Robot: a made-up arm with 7 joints.
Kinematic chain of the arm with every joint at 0, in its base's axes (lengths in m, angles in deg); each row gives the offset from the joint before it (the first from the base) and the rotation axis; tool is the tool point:
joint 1: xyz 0 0 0.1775 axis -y
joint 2: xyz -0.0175 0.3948 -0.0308 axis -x
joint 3: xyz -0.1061 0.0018 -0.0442 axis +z
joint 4: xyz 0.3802 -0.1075 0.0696 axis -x
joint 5: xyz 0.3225 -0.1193 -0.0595 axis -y
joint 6: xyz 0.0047 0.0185 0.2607 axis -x
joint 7: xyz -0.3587 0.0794 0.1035 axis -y
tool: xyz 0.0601 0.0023 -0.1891
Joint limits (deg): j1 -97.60..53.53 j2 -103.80..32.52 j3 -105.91..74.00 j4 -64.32..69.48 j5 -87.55..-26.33 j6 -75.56..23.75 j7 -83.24..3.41
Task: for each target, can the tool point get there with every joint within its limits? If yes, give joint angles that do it. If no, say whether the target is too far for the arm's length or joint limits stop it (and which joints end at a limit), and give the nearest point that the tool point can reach.
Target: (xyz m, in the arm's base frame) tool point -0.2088 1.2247 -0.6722
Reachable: no: joint limits stop it (at a limit: joint 2, joint 3, joint 4, joint 5, joint 6, joint 7) | nearest point -0.1929 1.1678 -0.6074 | short by 0.088 m
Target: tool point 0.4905 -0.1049 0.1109
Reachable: yes | joints -48.68 -5.90 -43.60 17.36 -61.87 -12.31 -35.02
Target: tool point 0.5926 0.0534 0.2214
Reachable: yes | joints -0.14 -66.67 -8.44 22.89 -62.30 -22.41 -18.05
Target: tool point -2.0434 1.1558 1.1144
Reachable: no: too far | nearest point -1.1625 0.4962 0.7105 | short by 1.172 m
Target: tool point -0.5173 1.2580 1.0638
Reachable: no: joint limits stop it (at a limit: joint 3, joint 5, joint 6, joint 7) | nearest point -0.4234 1.1059 0.9029 | short by 0.241 m
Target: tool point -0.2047 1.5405 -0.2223
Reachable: no: joint limits stop it (at a limit: joint 2, joint 3, joint 4, joint 5, joint 7) | nearest point -0.1813 1.4529 -0.1766 | short by 0.102 m
